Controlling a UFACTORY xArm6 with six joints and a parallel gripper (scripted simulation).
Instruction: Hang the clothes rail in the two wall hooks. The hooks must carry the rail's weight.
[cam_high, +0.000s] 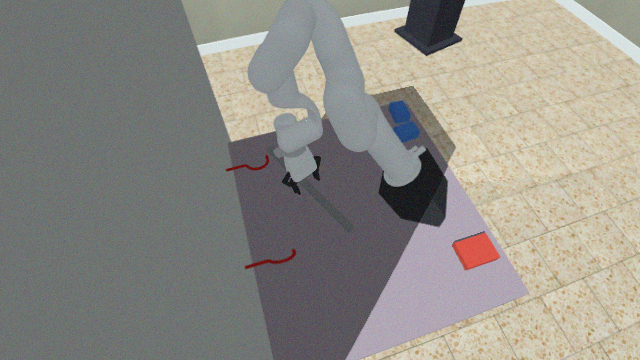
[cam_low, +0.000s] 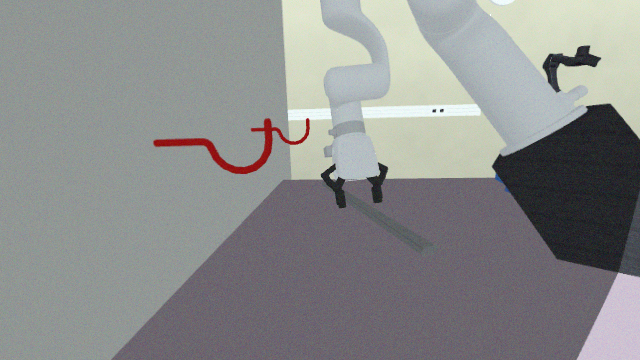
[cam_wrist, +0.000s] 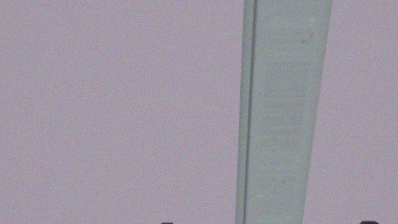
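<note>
The grey clothes rail lies 1 cm below my hand. Round my hand: red flat block: 34 cm behind, 52 cm to the left, 1 cm below; then grey wall: 30 cm ahead, 7 cm to the left, 41 cm above.
</note>
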